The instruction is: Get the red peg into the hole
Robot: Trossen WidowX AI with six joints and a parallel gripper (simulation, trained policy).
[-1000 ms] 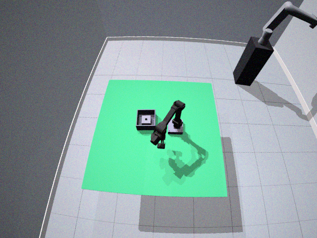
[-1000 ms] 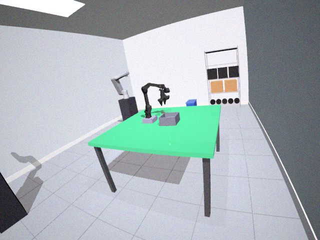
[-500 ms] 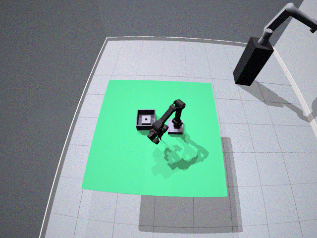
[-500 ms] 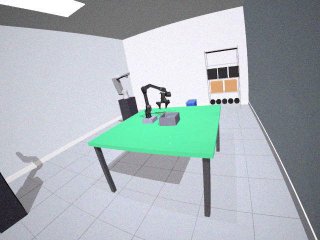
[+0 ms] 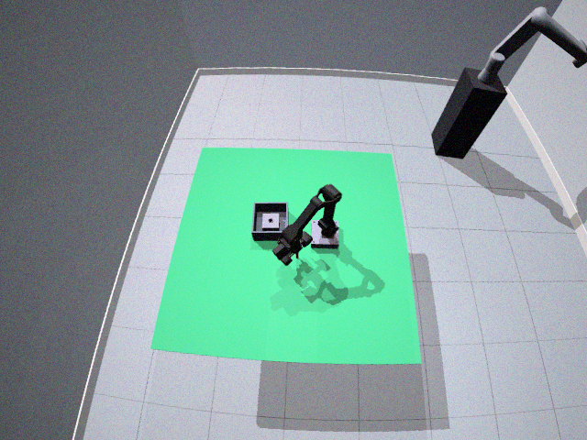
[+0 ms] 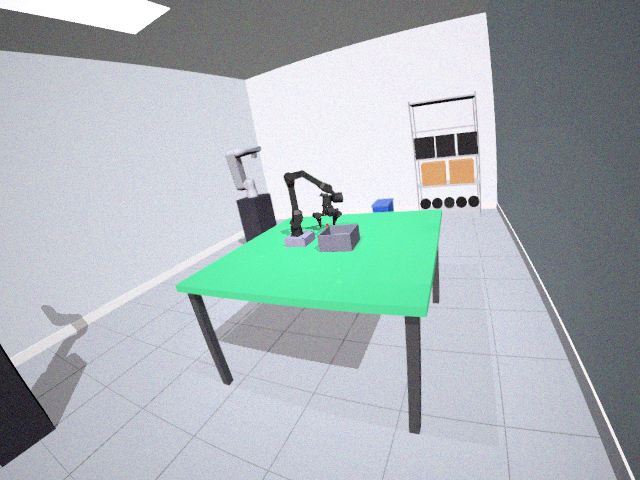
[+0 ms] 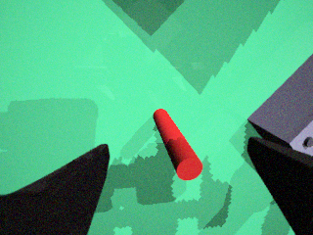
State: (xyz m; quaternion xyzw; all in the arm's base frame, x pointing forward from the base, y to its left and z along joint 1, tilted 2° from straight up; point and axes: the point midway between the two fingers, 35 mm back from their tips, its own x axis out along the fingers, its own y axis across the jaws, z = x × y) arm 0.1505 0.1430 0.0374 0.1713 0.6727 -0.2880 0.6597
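The red peg lies 2 cm below my gripper tip. The rest, counted from my gripper tip: box 17 cm to the right, 17 cm ahead, 3 cm below; then grey plate 17 cm to the right, 17 cm ahead, 1 cm below.
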